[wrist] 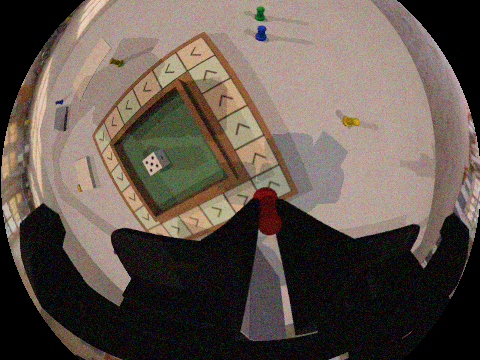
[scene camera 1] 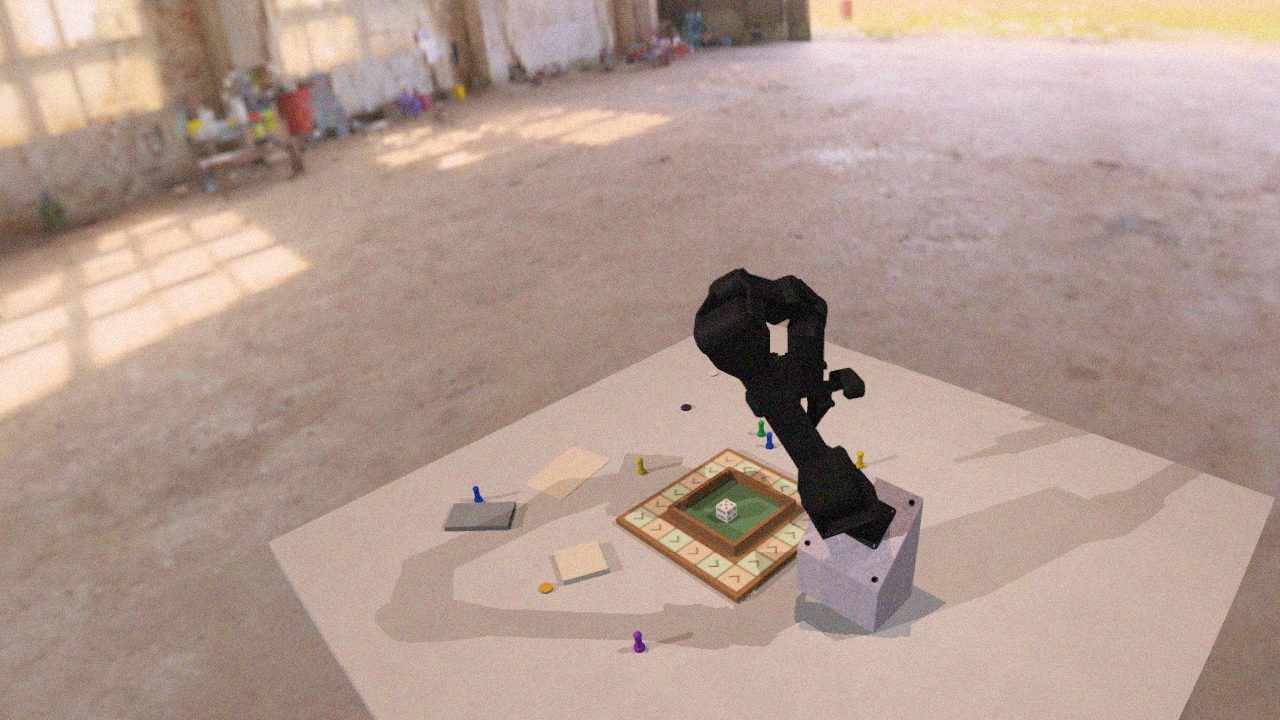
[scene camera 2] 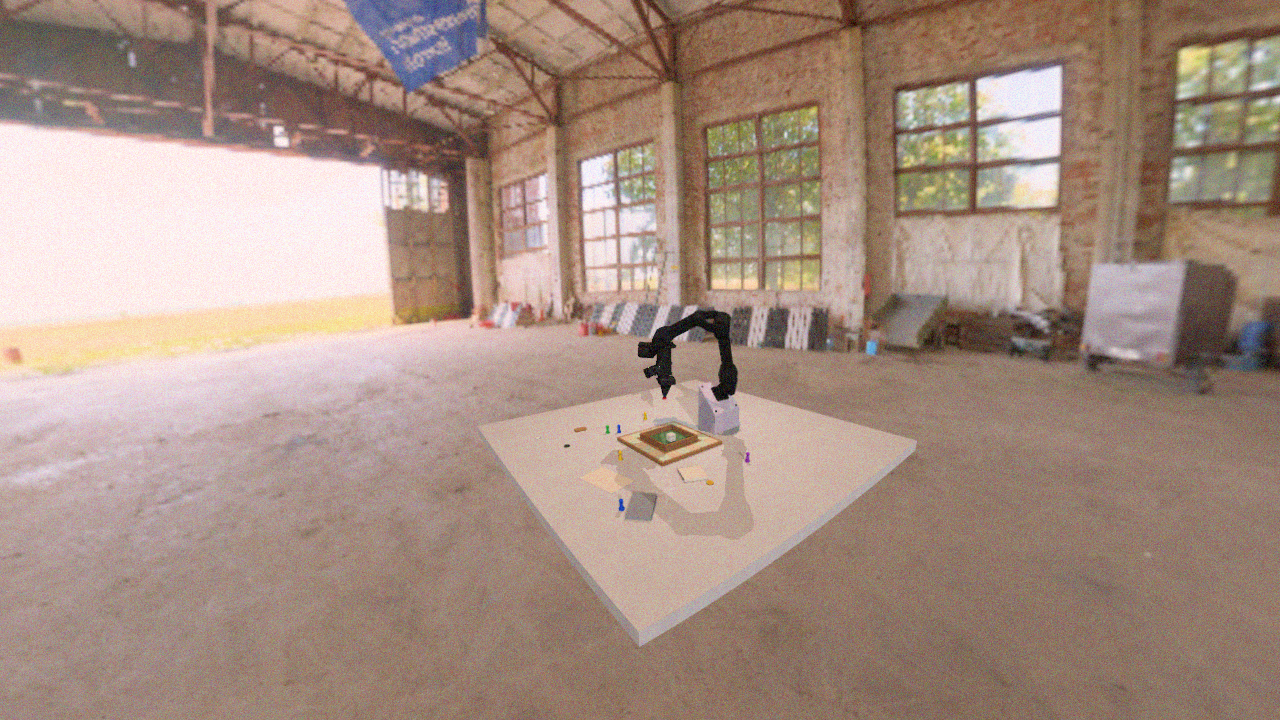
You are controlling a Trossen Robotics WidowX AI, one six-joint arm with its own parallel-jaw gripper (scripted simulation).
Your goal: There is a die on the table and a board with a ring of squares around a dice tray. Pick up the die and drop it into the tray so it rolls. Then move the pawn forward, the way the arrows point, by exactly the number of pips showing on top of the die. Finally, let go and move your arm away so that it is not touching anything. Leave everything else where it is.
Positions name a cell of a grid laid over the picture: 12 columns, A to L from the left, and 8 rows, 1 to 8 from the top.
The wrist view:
my gripper: G5
red pawn: G5, held by my gripper
cream card: C2
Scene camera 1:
my gripper: H5
grey tile: E6
cream card: F6
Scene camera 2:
grey tile: G6
cream card: F6
